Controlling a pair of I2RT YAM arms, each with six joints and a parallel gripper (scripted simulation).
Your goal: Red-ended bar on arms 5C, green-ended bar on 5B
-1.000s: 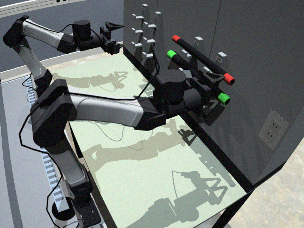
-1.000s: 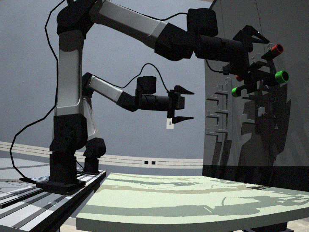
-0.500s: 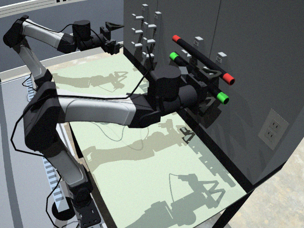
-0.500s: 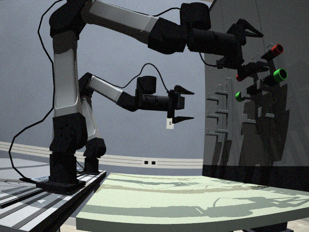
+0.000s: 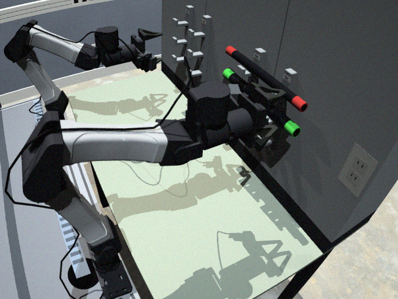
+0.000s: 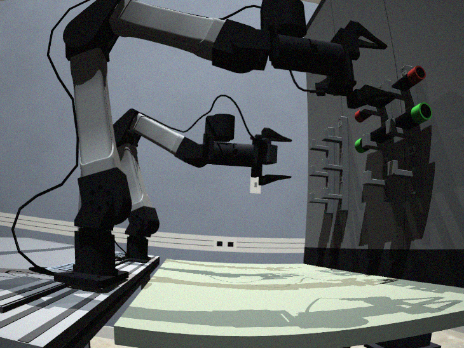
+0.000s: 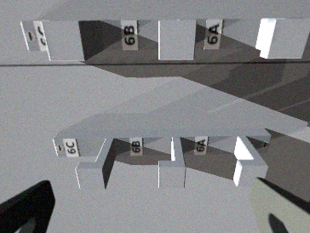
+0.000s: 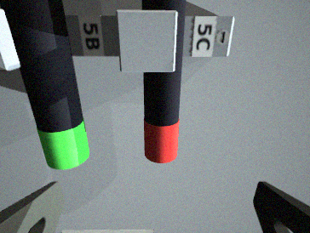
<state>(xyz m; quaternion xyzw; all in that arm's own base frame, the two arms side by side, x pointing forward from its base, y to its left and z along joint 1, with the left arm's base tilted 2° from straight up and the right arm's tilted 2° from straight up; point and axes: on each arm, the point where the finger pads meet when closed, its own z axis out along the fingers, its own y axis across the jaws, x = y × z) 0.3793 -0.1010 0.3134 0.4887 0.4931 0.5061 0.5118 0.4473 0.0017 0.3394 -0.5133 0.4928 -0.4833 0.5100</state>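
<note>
My right gripper is now 6 cm short of the green-ended bar, 13 cm to the right of it and 7 cm above it. Round my right hand: red-ended bar 7 cm ahead, 14 cm to the left; wall panel 22 cm ahead, 31 cm to the left, 9 cm above; outlet plate 10 cm ahead, 19 cm to the right, 6 cm below.
</note>
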